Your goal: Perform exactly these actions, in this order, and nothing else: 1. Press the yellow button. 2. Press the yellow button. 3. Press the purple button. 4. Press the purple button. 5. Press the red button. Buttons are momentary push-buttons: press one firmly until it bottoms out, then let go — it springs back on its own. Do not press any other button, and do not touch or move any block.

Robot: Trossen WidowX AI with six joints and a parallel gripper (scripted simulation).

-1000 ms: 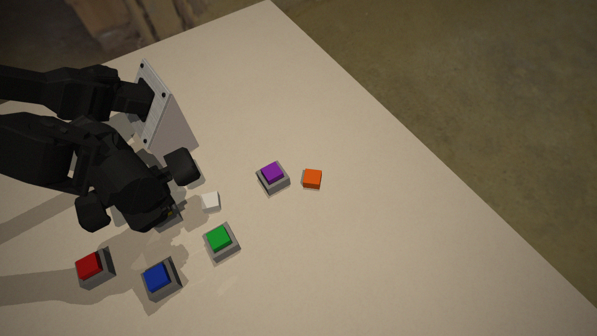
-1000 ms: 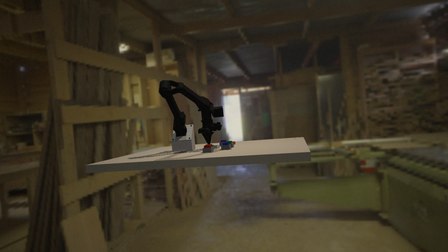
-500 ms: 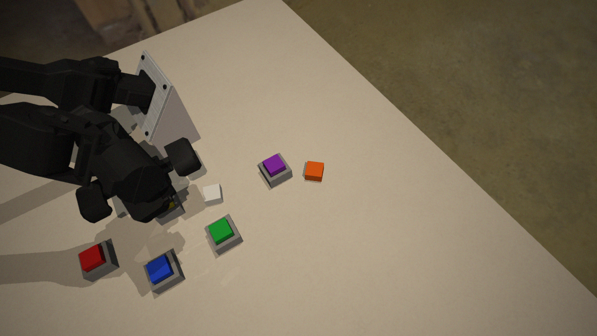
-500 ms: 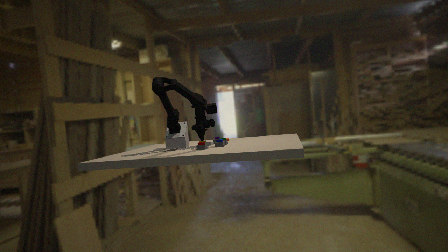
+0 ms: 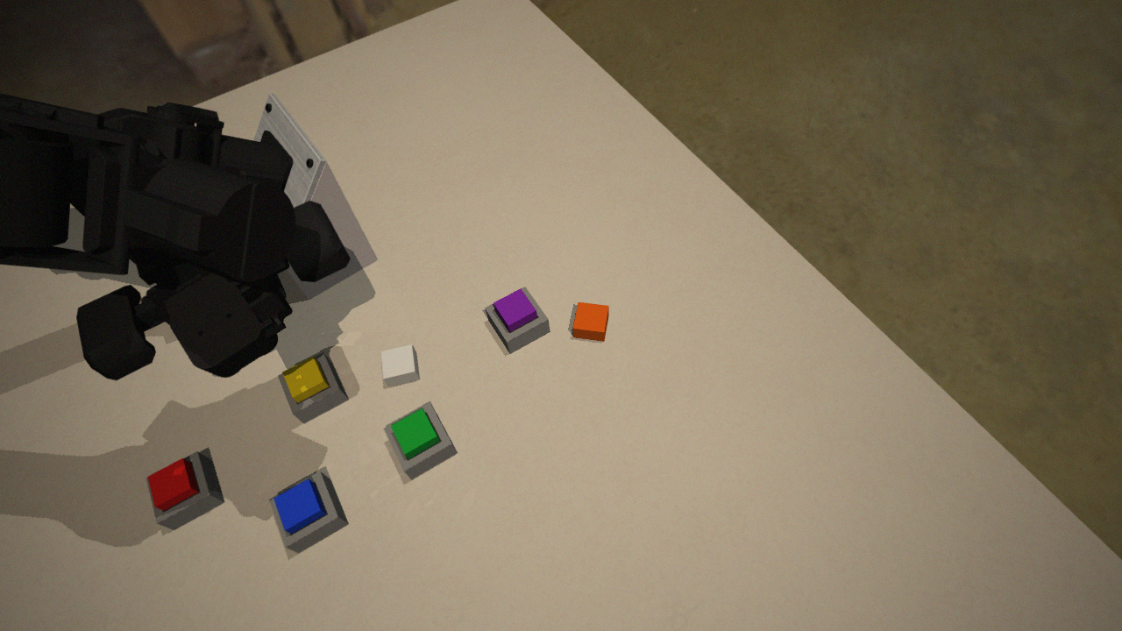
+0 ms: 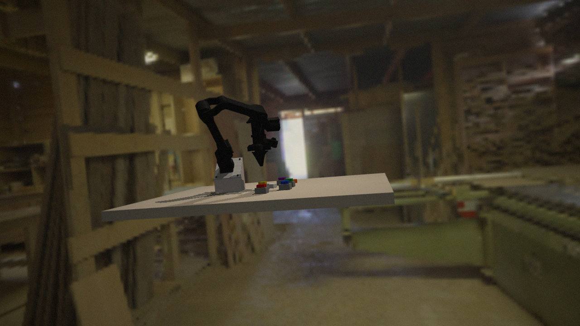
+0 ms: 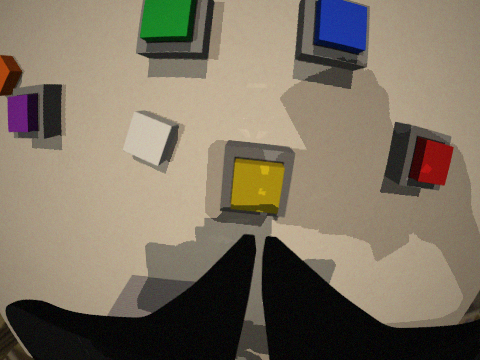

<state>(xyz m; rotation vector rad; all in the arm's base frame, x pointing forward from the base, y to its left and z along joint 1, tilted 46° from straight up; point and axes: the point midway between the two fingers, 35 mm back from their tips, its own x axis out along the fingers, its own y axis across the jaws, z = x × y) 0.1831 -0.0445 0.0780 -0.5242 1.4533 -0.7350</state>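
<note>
Right now my gripper tip is 200 mm to the right of the purple button, 80 mm above it and 70 mm short of it. The rest, counted from my gripper tip: yellow button (80 mm below); blue button (110 mm ahead, 80 mm below, 60 mm to the right); white block (100 mm below, 80 mm to the left, 30 mm ahead).
</note>
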